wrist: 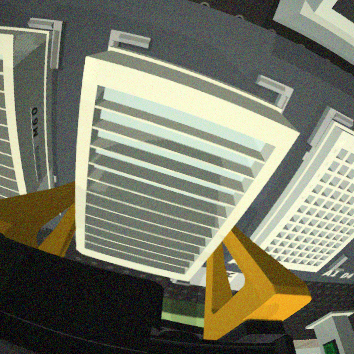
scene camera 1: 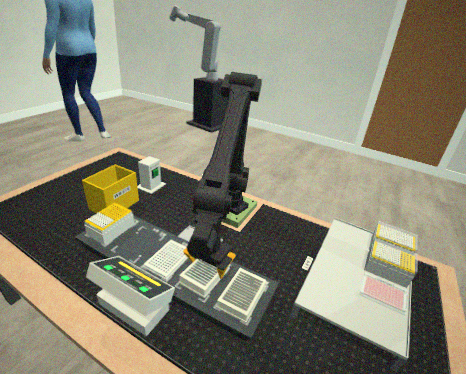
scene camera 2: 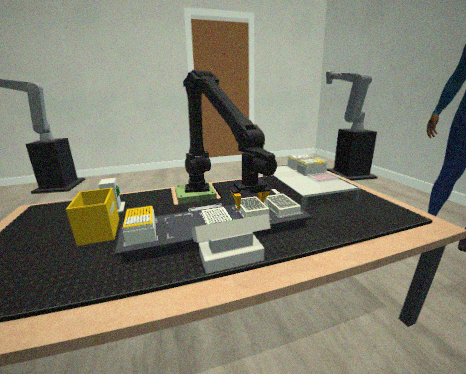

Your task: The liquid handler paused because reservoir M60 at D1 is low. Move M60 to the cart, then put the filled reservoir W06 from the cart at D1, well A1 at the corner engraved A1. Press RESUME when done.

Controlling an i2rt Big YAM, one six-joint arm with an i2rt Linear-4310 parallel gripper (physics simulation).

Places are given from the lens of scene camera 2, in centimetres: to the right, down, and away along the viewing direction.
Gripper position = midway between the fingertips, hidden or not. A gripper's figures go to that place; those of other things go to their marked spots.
my gripper (scene camera 2: 249, 208): 6, 8, 86
yellow waste bin (scene camera 2: 93, 215): -45, 9, 74
